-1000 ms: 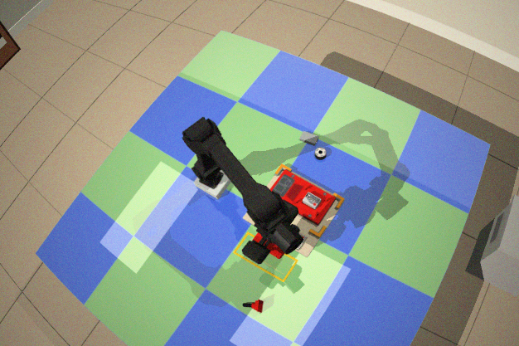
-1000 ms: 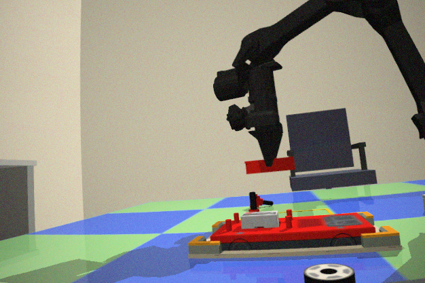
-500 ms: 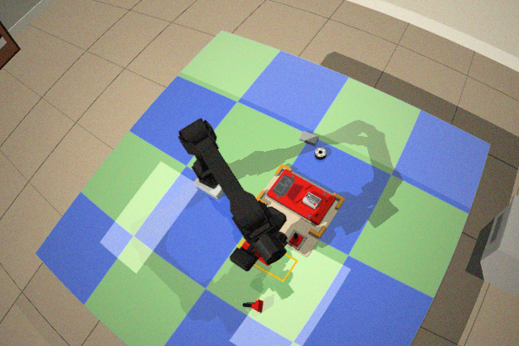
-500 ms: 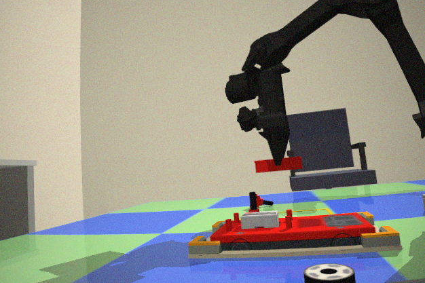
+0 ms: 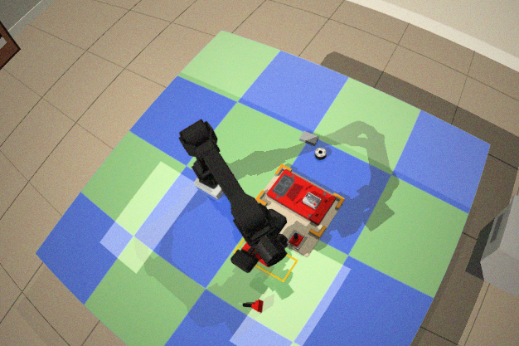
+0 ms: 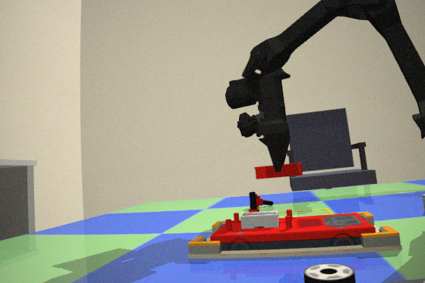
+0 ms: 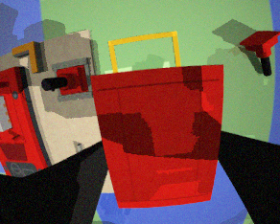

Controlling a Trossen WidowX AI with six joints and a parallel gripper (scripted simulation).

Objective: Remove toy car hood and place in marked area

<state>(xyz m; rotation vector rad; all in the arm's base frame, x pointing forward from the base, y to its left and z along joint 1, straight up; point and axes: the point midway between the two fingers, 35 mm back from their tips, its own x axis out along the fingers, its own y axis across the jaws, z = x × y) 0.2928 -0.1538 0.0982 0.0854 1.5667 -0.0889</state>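
My gripper tip is now 6 cm short of the black peg, 9 cm to the right of it and 6 cm above it. The rest, counted from my gripper tip: black-and-white wheel: 1 cm behind, 41 cm to the left, 8 cm below; beige base plate: 1 cm ahead, 20 cm to the left, 8 cm below; red hood: right at my gripper tip.
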